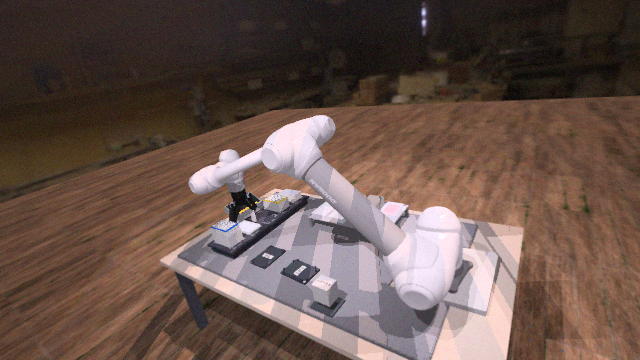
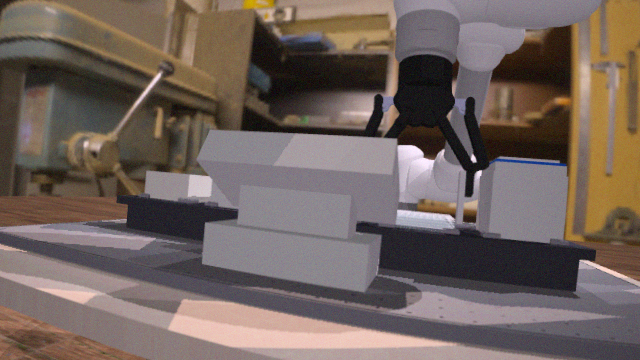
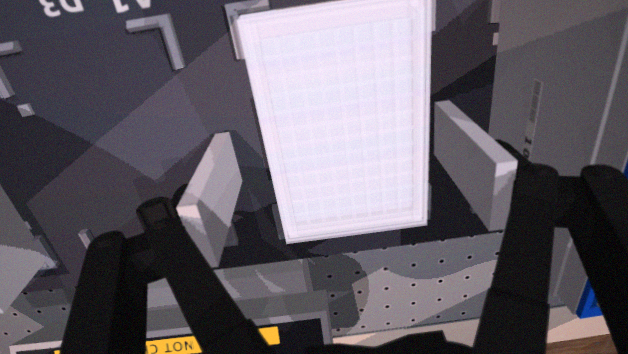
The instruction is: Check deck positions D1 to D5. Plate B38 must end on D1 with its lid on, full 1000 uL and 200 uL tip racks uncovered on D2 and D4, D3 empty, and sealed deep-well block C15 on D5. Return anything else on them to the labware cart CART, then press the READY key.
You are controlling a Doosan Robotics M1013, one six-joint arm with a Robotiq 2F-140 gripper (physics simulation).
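Places are measured from the arm's base along level axes (x ahead, y left, z up), in metres.
Where they show: gripper, fingertip midpoint: (image 1: 246,226) (image 2: 415,219) (image 3: 334,143).
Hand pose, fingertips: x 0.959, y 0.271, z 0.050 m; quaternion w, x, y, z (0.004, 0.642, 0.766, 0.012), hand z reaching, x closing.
After its pixels a point has its place.
A flat white plate (image 1: 249,228) (image 2: 425,220) {x 1.014, y 0.294, z 0.054 m} (image 3: 340,120) {x 0.943, y 0.272, z 0.058 m} with a faint well grid lies on the black deck (image 1: 239,249) {x 0.828, y 0.405, z 0.032 m} (image 2: 480,260) {x 1.019, y 0.363, z 0.016 m} (image 3: 145,105) {x 0.942, y 0.171, z 0.042 m}, beside the bare position marked D3. My gripper (image 1: 243,218) {x 0.959, y 0.271, z 0.050 m} (image 2: 424,185) (image 3: 334,143) {x 0.959, y 0.271, z 0.050 m} is open and empty, its pads on either side of the plate's outer end and apart from it. A blue-rimmed tip rack (image 1: 226,235) {x 0.866, y 0.431, z 0.115 m} (image 2: 530,200) {x 0.994, y 0.412, z 0.089 m} (image 3: 530,55) {x 0.905, y 0.352, z 0.072 m} stands at the deck's end next to the plate. Beyond D3 are a yellow-rimmed tip rack (image 1: 275,202) {x 0.949, y 0.064, z 0.102 m} and a whitish block (image 1: 291,195) {x 0.972, y -0.074, z 0.081 m} (image 2: 177,185) {x 1.074, y -0.059, z 0.065 m}. The READY key cannot be made out.
A slanted console (image 2: 300,155) {x 1.164, y 0.199, z 0.111 m} with a yellow-striped screen stands beside the deck. A white raised shelf (image 1: 322,213) {x 0.644, y -0.008, z 0.077 m}, partly behind the arm, has a pink-topped item (image 1: 395,208) {x 0.349, y -0.244, z 0.069 m} at its right. Two black nests (image 1: 268,256) {x 0.692, y 0.336, z 0.001 m} (image 1: 300,270) {x 0.484, y 0.317, z 0.000 m} and a white box (image 1: 325,291) {x 0.229, y 0.409, z 0.091 m} are nearer the front.
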